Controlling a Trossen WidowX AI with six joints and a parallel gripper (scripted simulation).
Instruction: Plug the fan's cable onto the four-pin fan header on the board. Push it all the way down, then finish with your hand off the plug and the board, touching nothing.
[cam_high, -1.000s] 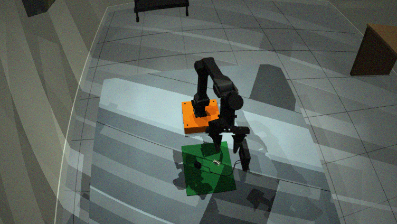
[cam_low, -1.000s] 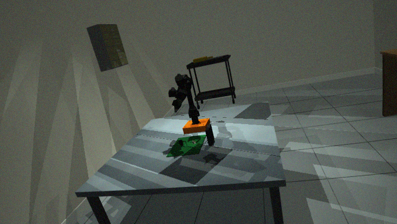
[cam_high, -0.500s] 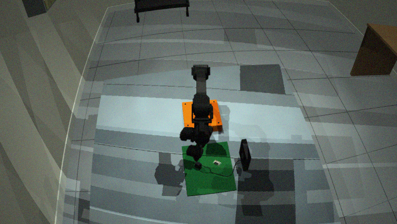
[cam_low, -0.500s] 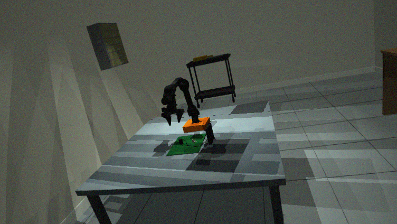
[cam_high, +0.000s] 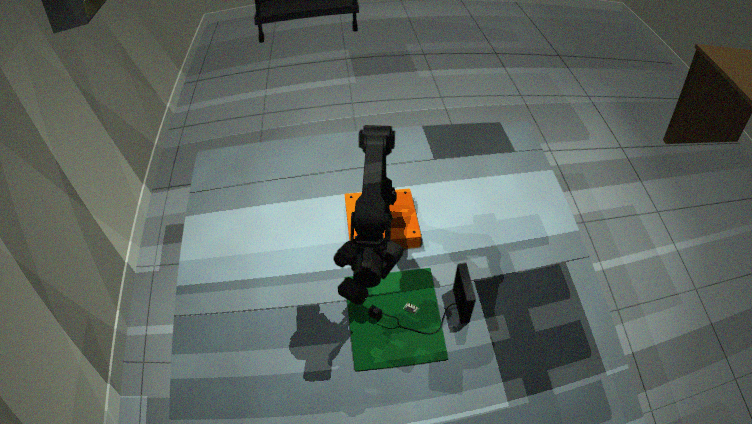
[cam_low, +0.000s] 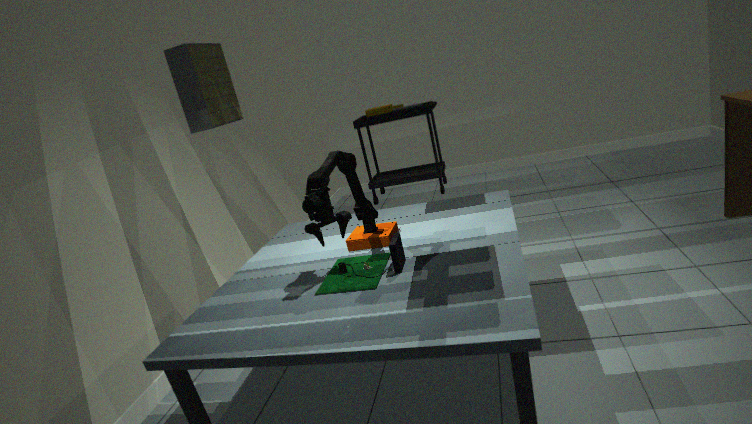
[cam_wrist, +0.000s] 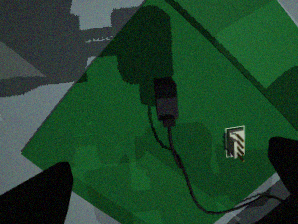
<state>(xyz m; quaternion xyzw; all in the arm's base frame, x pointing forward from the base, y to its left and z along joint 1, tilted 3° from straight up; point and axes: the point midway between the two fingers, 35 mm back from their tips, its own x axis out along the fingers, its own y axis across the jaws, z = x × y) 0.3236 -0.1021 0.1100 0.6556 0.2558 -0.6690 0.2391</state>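
My gripper tip is now 120 mm above the black plug and 10 mm to the right of it. The rest, counted from my gripper tip: black fan: 240 mm to the left, 80 mm below, 20 mm ahead; green board: 150 mm below, 60 mm to the left, 10 mm ahead.
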